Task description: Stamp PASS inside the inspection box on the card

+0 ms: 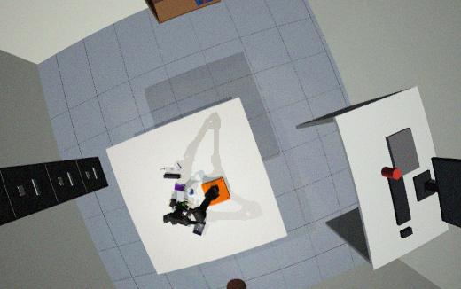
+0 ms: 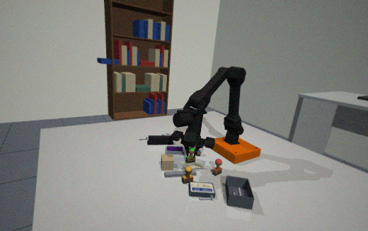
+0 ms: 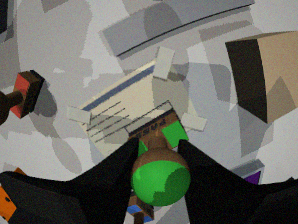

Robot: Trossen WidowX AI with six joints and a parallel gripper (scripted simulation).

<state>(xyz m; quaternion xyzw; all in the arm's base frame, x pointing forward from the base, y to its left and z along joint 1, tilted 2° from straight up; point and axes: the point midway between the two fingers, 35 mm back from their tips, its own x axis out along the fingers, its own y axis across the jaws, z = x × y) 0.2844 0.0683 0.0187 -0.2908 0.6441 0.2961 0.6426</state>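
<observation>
Right now my gripper tip is 1 cm past the pale card, 1 cm to the right of it and 4 cm above it. From my gripper tip the other things lie so: grey bar 8 cm ahead, 6 cm to the left, 3 cm below; blue-topped stamp 8 cm behind, 8 cm to the right, 2 cm below; tan block 11 cm ahead, 2 cm to the right, 2 cm below.
</observation>
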